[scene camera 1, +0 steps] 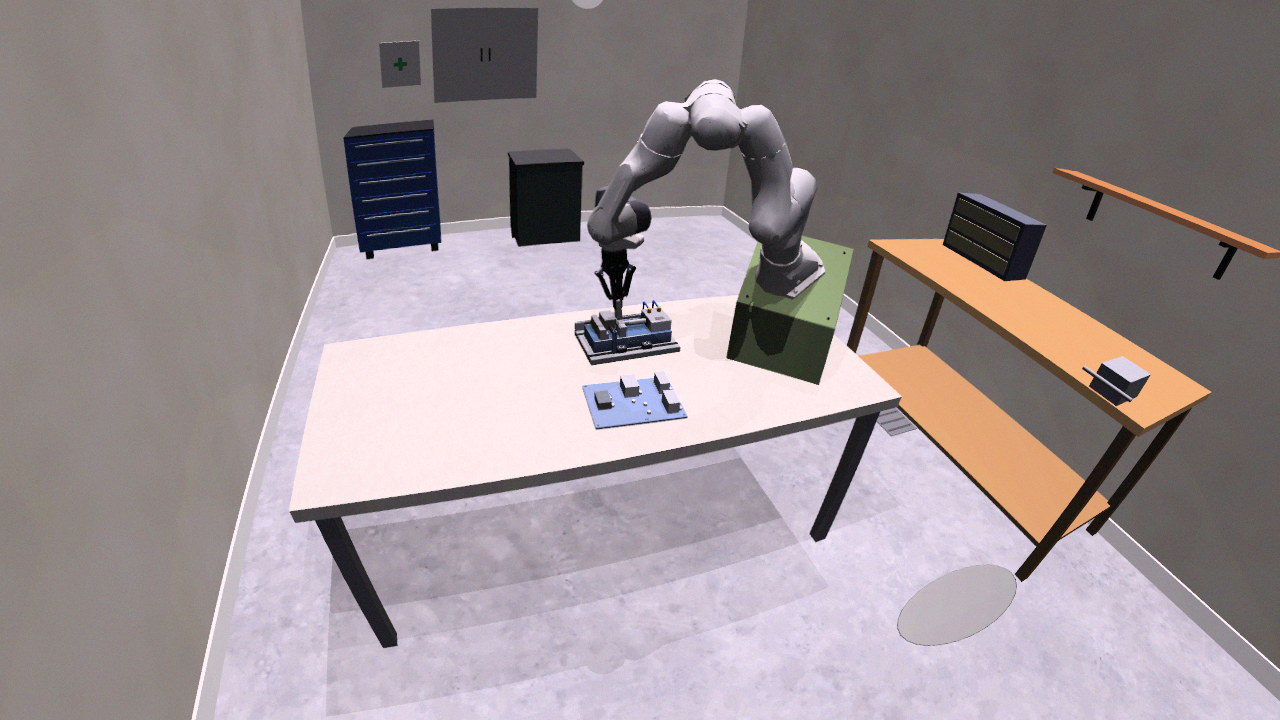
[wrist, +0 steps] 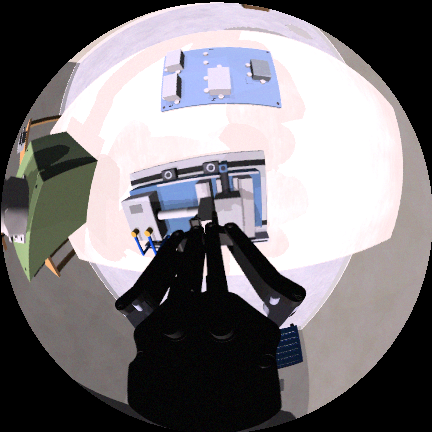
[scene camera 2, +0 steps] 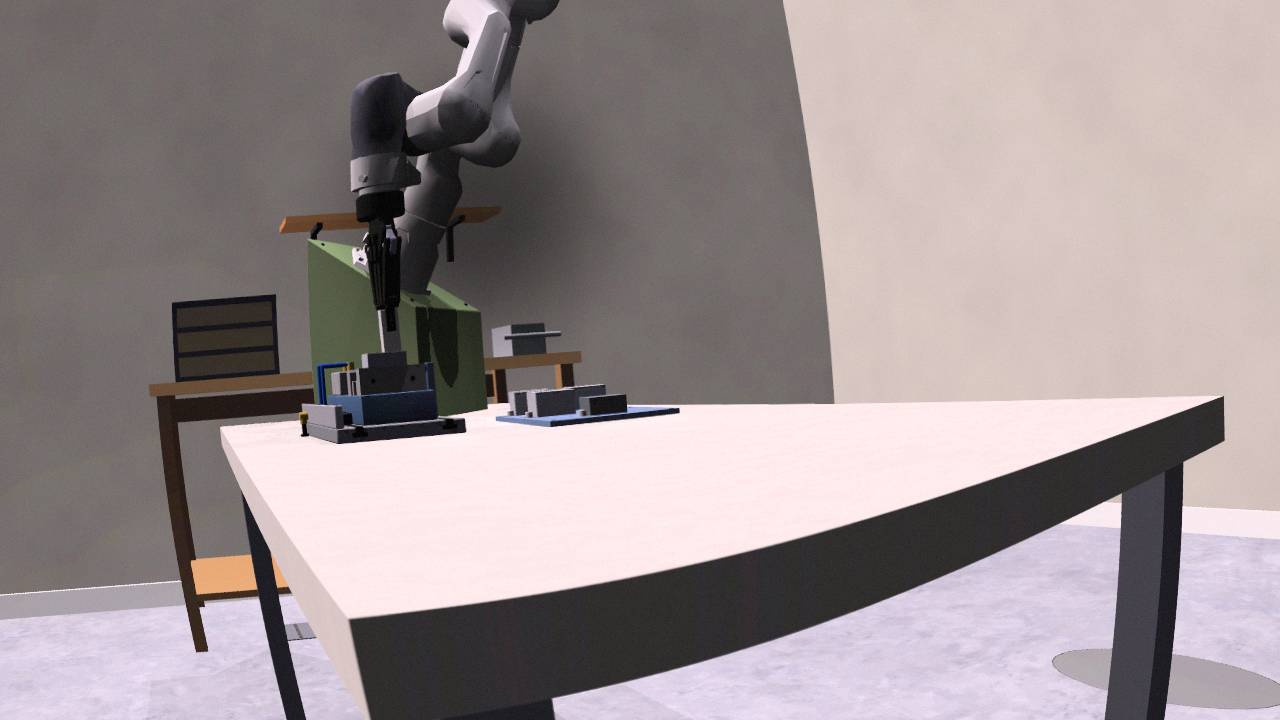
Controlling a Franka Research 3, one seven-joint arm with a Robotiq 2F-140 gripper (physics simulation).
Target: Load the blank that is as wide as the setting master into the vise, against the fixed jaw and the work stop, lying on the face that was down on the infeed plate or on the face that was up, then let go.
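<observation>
The vise (scene camera 1: 641, 338) (scene camera 2: 393, 409) (wrist: 175, 191) stands on a grey base. In the wrist view, a grey blank (wrist: 231, 206) sits between the moving jaw (wrist: 203, 188) and the fixed jaw (wrist: 246, 195), beside the fixed jaw, with one end at the work stop (wrist: 224, 176). This blank (scene camera 2: 383, 360) rises above the jaws. My gripper (scene camera 1: 617, 308) (scene camera 2: 388, 344) (wrist: 207, 205) is shut and empty, its tips low over the vise beside the blank; contact is unclear. The infeed plate (scene camera 1: 617, 417) (scene camera 2: 646, 412) (wrist: 245, 101) holds several blocks, including a darker one (scene camera 1: 603, 399) (scene camera 2: 602, 403) (wrist: 260, 69). Which is the setting master is unclear.
The vise's end block (scene camera 1: 657, 318) (wrist: 141, 212) carries blue hoses. The green robot pedestal (scene camera 1: 778, 335) (scene camera 2: 335, 322) (wrist: 65, 185) stands beside the vise. A wooden bench (scene camera 1: 1056, 322) stands beyond the pedestal.
</observation>
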